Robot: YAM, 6 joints.
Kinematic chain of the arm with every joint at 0, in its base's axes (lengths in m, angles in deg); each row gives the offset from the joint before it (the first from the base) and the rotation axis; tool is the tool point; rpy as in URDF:
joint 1: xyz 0 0 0.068 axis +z
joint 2: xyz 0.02 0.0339 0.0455 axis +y
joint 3: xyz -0.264 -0.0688 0 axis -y
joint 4: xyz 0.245 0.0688 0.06 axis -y
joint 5: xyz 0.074 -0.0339 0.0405 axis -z
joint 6: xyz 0.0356 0 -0.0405 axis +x
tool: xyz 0 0 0 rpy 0 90 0
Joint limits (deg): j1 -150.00..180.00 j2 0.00..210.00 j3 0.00..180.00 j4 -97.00..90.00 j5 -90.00..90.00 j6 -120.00..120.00
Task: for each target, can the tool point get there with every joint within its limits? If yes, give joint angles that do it. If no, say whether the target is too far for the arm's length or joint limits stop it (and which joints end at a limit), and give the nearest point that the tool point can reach.
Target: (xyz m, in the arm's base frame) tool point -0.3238 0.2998 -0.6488
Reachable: no: too far | nearest point -0.2600 0.2408 -0.3645 | short by 0.297 m
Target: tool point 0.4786 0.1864 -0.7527
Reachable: no: too far | nearest point 0.3461 0.1348 -0.3589 | short by 0.419 m
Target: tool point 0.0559 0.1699 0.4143
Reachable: yes | joints 82.30 56.40 70.78 -39.95 66.61 -13.73
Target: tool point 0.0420 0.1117 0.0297
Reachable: yes | joints 68.40 141.50 38.24 -78.88 -3.39 -4.42
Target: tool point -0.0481 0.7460 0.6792
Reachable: no: too far | nearest point -0.0331 0.5130 0.4977 | short by 0.296 m
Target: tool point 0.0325 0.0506 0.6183
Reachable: yes | joints -92.14 44.08 96.12 28.96 -59.20 59.12
